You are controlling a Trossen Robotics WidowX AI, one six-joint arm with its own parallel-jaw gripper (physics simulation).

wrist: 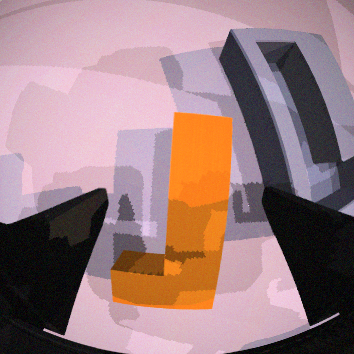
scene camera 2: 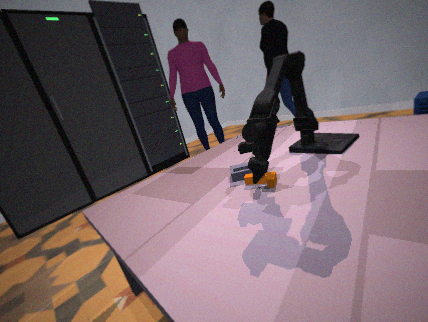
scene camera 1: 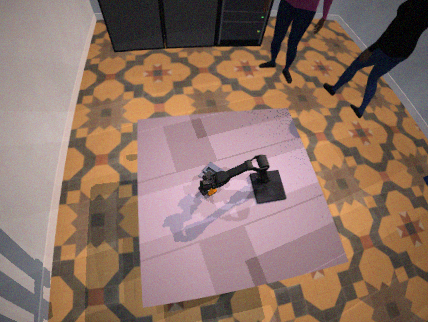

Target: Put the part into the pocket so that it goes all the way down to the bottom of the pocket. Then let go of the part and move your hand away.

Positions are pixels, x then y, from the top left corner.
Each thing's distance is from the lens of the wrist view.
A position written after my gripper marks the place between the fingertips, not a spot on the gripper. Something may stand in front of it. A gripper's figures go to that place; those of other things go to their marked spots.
my gripper (wrist: 186, 195): 0.10 m
orange L-shaped block (wrist: 185, 277): 0.10 m
grey pocket block (wrist: 286, 83): 0.16 m
The marked spots on the grey pocket block and the orange L-shaped block are 0.15 m apart.
